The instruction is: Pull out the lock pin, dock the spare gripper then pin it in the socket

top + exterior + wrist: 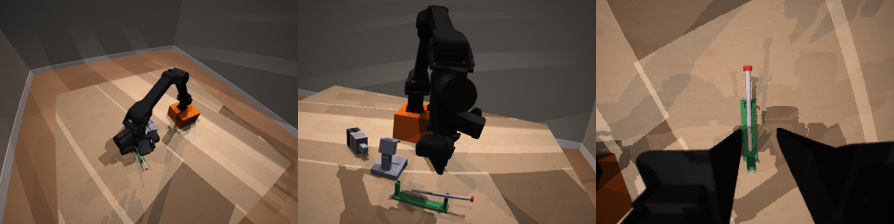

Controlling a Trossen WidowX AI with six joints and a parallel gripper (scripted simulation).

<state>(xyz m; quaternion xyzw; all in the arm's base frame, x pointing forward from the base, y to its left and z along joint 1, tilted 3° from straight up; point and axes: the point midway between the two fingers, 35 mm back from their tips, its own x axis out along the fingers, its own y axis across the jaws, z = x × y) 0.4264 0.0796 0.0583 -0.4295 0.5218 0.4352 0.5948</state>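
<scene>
Right now the green rack is 2 cm behind my gripper tip, 4 cm to the right of it and 9 cm below it. From my gripper tip the other things lie so: socket (15 cm behind, 13 cm to the right, 6 cm below); spare gripper (24 cm behind, 25 cm to the right, 9 cm below).
</scene>
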